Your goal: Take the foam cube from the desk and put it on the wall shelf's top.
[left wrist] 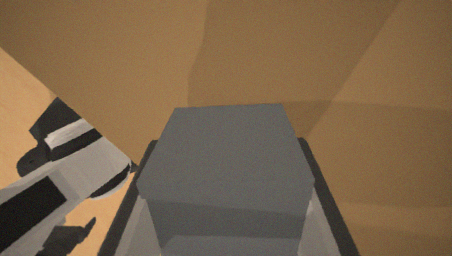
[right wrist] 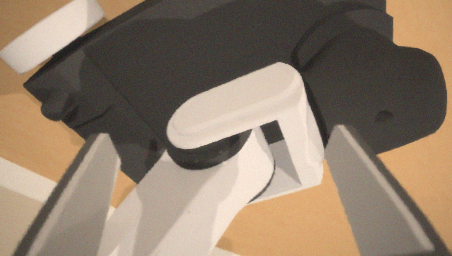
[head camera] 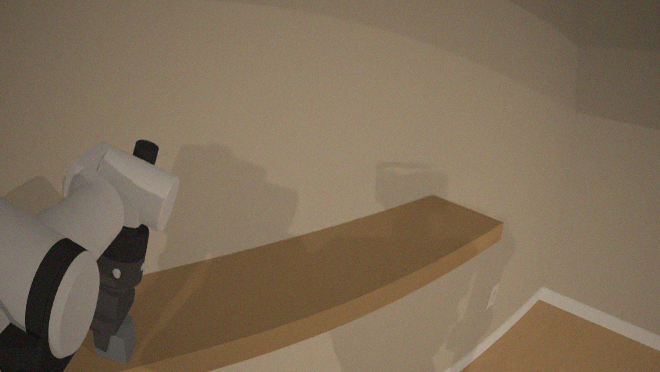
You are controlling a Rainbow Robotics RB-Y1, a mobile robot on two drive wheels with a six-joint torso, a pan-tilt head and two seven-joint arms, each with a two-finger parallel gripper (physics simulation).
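Frame: origin at the robot's base, x left, y up, z ahead, level; metres.
Seen in the pictures: left gripper, fingertip midpoint: (left wrist: 227,152) (head camera: 107,336); right gripper, fingertip midpoint: (left wrist: 79,218) (right wrist: 223,143).
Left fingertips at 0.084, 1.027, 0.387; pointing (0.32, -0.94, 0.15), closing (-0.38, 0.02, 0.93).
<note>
Pixels of each thing's top centre, then the offset from my left fingertips to it, as dx, dy, dz. "spot": a spot on its surface instead. Level surfaces: height alone.
- blue-grey foam cube at its top centre: (left wrist: 231,239) (head camera: 108,317) -0.013, +0.040, -0.005
- brown wall shelf's top at its surface level: dy -0.025
- Wooden floor at its surface level: dy -1.026
- robot's white body at a spot on its surface: (right wrist: 190,210) spot: -0.128, -0.625, -0.583
The blue-grey foam cube (head camera: 124,342) (left wrist: 225,155) is clamped between the fingers of my left gripper (head camera: 116,339) (left wrist: 227,152). It is over the near-left part of the brown wall shelf's top (head camera: 300,280) (left wrist: 270,50); whether its underside touches the shelf is hidden. In the head camera, one dark finger overlaps the cube's face. My right gripper (right wrist: 223,143) is open, away from the shelf, with the robot's own body beyond its fingers. The desk is not recognisable in these views.
The beige wall (head camera: 300,100) runs along the shelf's back edge. Wooden floor (head camera: 575,340) with a white baseboard (head camera: 600,316) lies below right. The robot's white body (right wrist: 190,210) and dark base (right wrist: 200,55) show in the right wrist view.
</note>
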